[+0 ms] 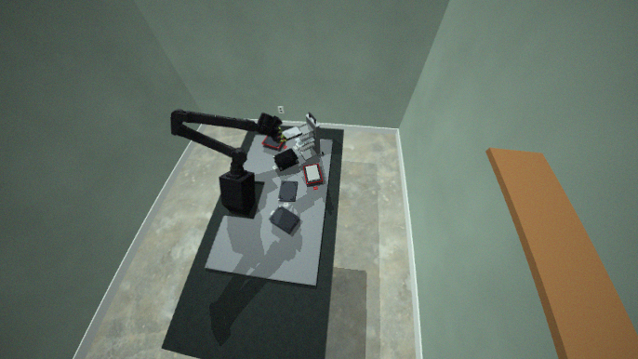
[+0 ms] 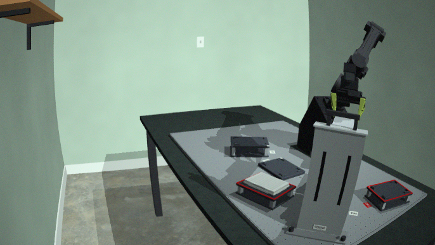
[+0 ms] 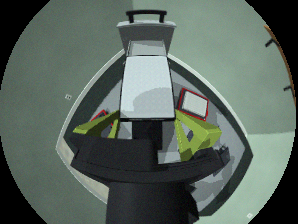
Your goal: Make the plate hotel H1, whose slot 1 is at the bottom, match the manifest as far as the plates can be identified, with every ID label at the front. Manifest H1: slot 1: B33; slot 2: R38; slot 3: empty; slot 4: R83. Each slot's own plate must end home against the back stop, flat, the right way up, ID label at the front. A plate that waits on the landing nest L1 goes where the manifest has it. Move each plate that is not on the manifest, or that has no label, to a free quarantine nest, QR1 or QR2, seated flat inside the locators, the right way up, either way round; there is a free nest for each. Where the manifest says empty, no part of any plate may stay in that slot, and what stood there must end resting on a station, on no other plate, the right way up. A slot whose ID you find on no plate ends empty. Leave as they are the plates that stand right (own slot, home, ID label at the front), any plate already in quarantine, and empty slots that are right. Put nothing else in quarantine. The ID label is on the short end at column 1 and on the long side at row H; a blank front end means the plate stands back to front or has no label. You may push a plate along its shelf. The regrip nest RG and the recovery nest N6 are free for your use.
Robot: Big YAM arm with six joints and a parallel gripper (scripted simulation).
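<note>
Right now the plate is 12 cm below my hand, 11 cm to the left of it and 10 cm ahead of it. Round my hand: N6 label: 37 cm to the right, 28 cm below, 11 cm ahead; then plate hotel H1: 17 cm to the left, 15 cm ahead, 13 cm below.
</note>
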